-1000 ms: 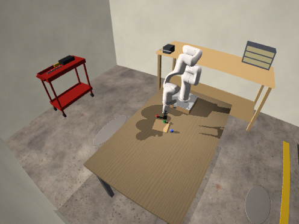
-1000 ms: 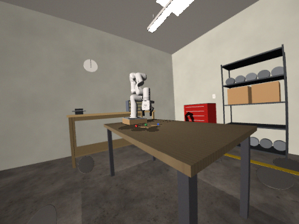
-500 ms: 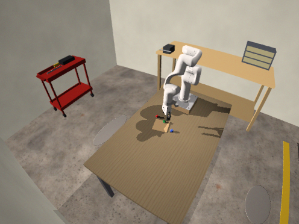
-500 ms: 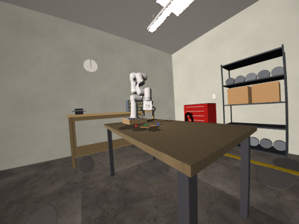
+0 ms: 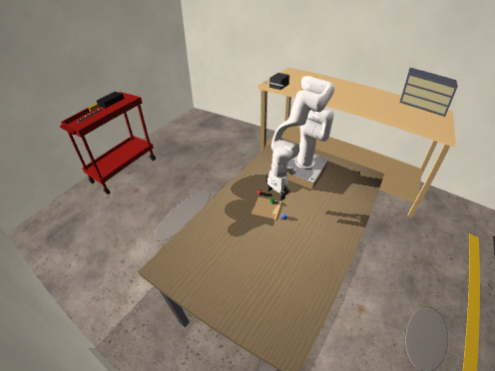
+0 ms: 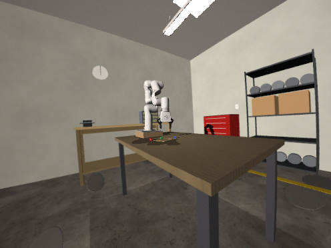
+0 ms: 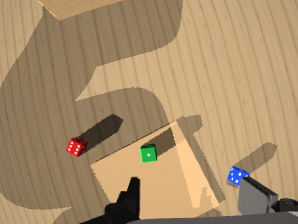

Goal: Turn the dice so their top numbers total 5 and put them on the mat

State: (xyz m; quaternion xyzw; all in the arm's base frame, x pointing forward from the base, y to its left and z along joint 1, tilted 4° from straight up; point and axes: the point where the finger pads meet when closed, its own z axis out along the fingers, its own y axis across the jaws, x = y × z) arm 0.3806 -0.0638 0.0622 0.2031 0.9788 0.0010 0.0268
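My gripper is now 50 mm short of the blue die, 70 mm to the right of it and 100 mm above it. The rest, counted from my hand: tan mat (20 mm ahead, 40 mm to the right, 110 mm below); red die (70 mm behind, 120 mm to the right, 100 mm below); green die (30 mm behind, 30 mm to the right, 100 mm below).
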